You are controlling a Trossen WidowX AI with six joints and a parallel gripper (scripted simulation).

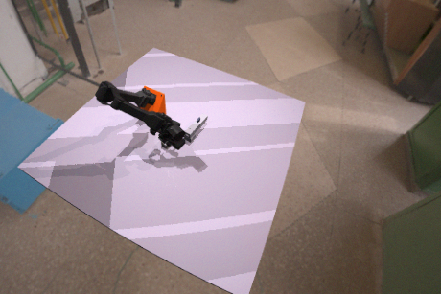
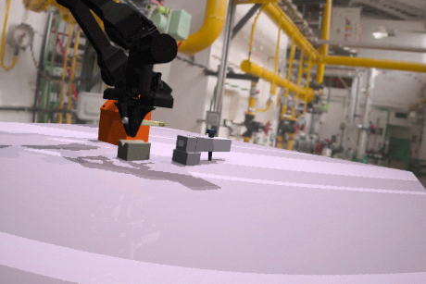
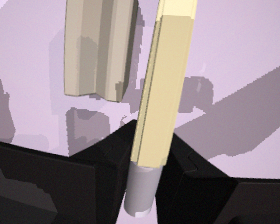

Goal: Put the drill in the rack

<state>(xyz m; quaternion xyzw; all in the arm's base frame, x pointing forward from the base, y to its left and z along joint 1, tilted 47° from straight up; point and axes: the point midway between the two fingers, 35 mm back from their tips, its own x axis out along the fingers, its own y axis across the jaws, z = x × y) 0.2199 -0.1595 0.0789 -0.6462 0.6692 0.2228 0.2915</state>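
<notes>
Now: gripper tip 4 cm to the right of the drill and 3 cm below it. Also, from my gripper tip: dark key: 6 cm ahead, 23 cm to the left, 1 cm below; then grey-tan box: 3 cm behind, 4 cm to the left, 4 cm below.
</notes>
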